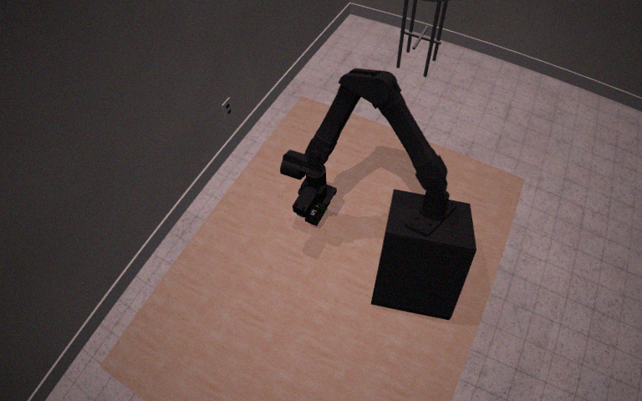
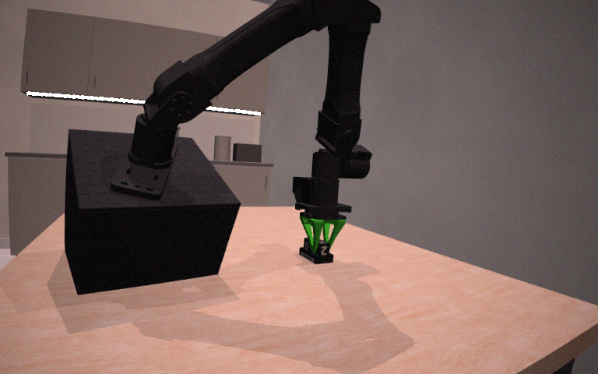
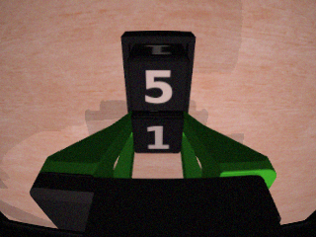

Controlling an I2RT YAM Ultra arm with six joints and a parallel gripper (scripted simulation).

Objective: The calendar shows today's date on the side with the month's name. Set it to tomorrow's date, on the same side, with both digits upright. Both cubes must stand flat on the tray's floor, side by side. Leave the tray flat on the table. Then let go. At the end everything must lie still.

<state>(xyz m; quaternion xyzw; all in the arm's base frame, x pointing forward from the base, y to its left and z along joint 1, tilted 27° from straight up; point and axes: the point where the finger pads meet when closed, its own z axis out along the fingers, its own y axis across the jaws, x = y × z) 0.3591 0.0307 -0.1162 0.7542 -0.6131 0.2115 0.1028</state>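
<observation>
Now: the black cube right at my hand. Also, from my hand: black tray (2 cm to the left, 2 cm below).
</observation>
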